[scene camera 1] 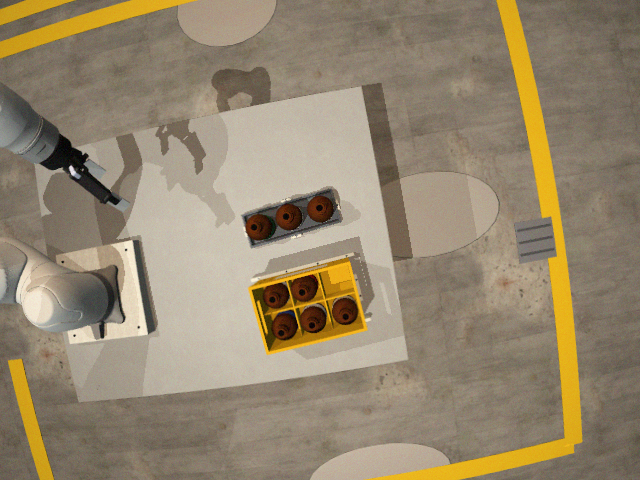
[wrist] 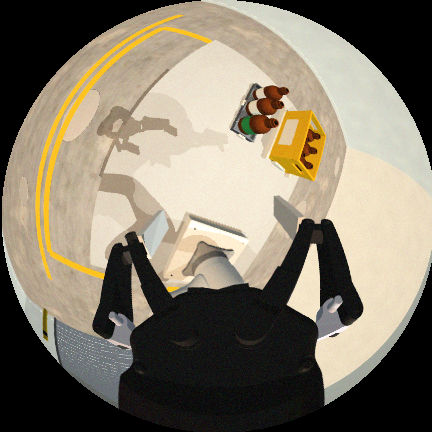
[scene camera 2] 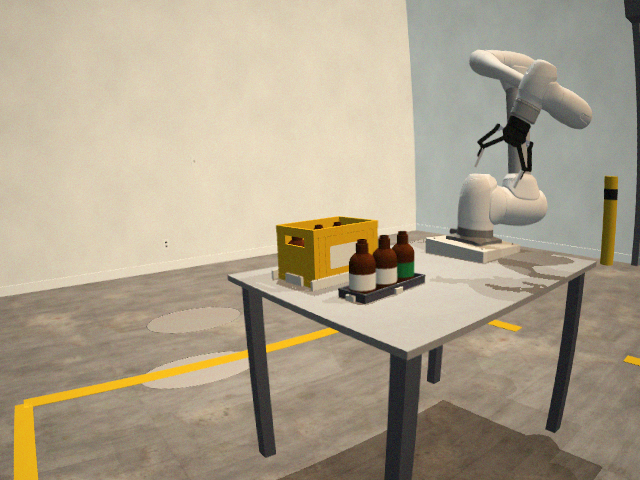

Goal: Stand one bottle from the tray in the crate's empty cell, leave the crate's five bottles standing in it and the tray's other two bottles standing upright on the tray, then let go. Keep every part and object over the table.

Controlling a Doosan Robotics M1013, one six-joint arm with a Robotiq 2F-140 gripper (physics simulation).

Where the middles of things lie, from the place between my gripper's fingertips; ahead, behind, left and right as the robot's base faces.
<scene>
I see my gripper 30 cm short of the green-labelled bottle (scene camera 2: 405, 253), 14 cm to the left of it and 24 cm above it.
</scene>
